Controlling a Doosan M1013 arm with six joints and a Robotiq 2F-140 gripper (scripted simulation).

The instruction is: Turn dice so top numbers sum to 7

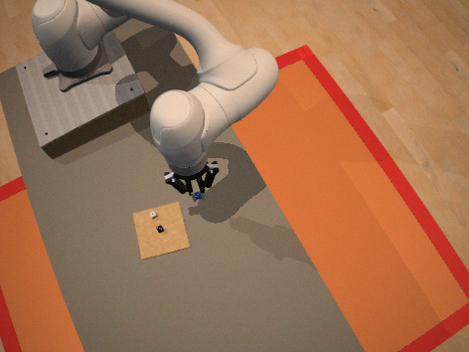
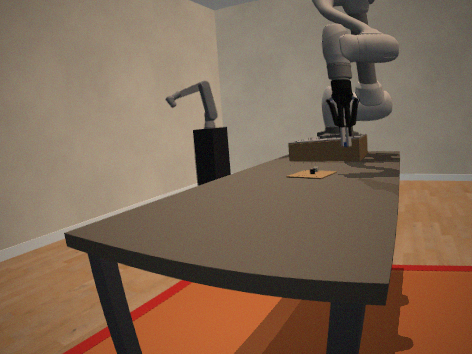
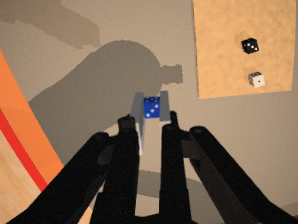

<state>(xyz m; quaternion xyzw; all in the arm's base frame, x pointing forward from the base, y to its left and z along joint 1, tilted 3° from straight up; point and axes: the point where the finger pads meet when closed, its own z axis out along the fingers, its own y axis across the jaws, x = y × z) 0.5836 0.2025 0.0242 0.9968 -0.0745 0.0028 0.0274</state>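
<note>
My hand is 20 mm short of the black die, 130 mm to the left of it and 120 mm above it. Also, from my hand: tan mat: 20 mm ahead, 130 mm to the right, 130 mm below; then white die: 30 mm behind, 140 mm to the right, 120 mm below; then blue die: 30 mm below.
</note>
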